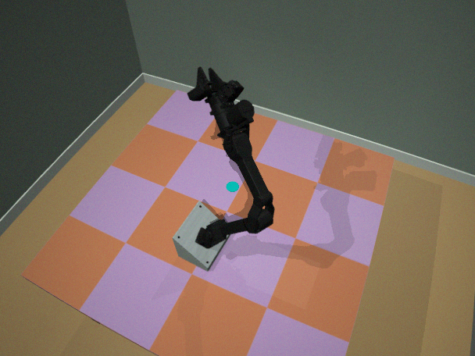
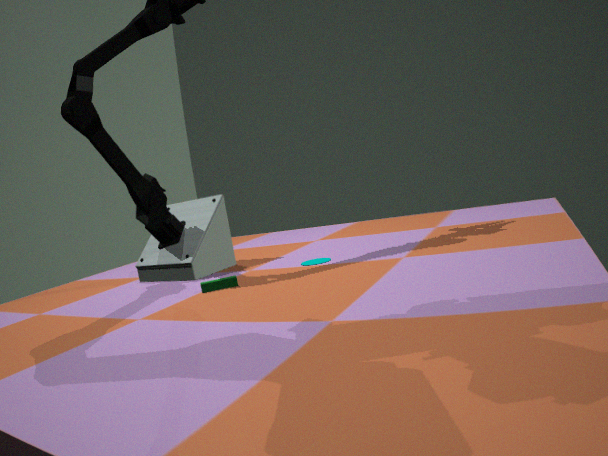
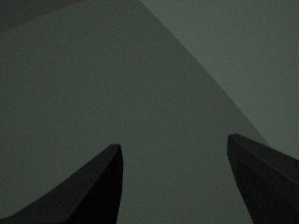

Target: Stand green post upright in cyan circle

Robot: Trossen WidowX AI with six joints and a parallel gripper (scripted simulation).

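My gripper tip is now 5 cm past the green post, 22 cm to the left of it and 69 cm above it. Round my gripper tip: cyan circle: 8 cm ahead, 5 cm to the right, 70 cm below.
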